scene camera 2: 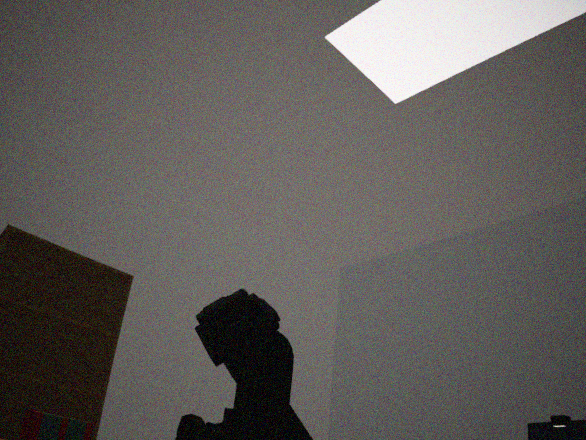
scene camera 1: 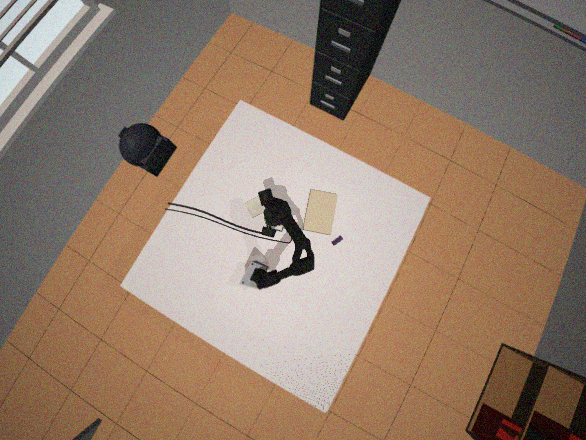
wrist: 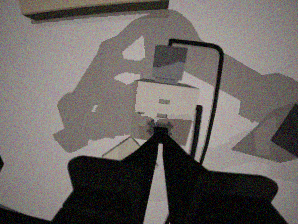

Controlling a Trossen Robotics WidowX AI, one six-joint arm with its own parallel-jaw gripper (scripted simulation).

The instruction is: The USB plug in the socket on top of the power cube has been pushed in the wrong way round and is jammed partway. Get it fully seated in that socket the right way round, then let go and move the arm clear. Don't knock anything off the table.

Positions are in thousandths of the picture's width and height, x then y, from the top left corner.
Note:
In view: my gripper (wrist: 539, 614) and a beige pad (scene camera 1: 549, 472).
Scene camera 2 does not show the beige pad: it is out of frame.

